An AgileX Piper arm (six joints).
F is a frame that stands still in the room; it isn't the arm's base.
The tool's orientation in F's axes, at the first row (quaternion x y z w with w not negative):
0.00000, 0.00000, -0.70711, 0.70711
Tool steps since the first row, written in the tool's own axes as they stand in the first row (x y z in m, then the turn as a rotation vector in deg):
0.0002, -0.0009, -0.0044, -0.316, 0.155, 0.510
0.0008, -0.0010, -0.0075, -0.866, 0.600, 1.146
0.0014, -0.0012, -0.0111, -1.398, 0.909, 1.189
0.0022, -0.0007, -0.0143, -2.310, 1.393, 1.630
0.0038, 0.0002, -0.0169, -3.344, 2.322, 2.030
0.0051, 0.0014, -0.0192, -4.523, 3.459, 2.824
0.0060, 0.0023, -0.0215, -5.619, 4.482, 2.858
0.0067, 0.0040, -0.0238, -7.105, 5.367, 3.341
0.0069, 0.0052, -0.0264, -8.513, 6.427, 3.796
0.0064, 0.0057, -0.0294, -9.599, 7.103, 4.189
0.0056, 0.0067, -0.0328, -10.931, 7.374, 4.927
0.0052, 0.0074, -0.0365, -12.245, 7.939, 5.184
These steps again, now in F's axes. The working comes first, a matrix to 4 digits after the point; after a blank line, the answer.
The tool's axes in the first row as the columns of a matrix, in F's axes (used below as rounded here):
0.0000, 1.0000, 0.0000
-1.0000, 0.0000, 0.0000
0.0000, 0.0000, 1.0000

-0.0009, -0.0002, -0.0044, 0.155, 0.316, 0.510
-0.0010, -0.0008, -0.0075, 0.600, 0.866, 1.146
-0.0012, -0.0014, -0.0111, 0.909, 1.398, 1.189
-0.0007, -0.0022, -0.0143, 1.393, 2.310, 1.630
0.0002, -0.0038, -0.0169, 2.322, 3.344, 2.030
0.0014, -0.0051, -0.0192, 3.459, 4.523, 2.824
0.0023, -0.0060, -0.0215, 4.482, 5.619, 2.858
0.0040, -0.0067, -0.0238, 5.367, 7.105, 3.341
0.0052, -0.0069, -0.0264, 6.427, 8.513, 3.796
0.0057, -0.0064, -0.0294, 7.103, 9.599, 4.189
0.0067, -0.0056, -0.0328, 7.374, 10.931, 4.927
0.0074, -0.0052, -0.0365, 7.939, 12.245, 5.184

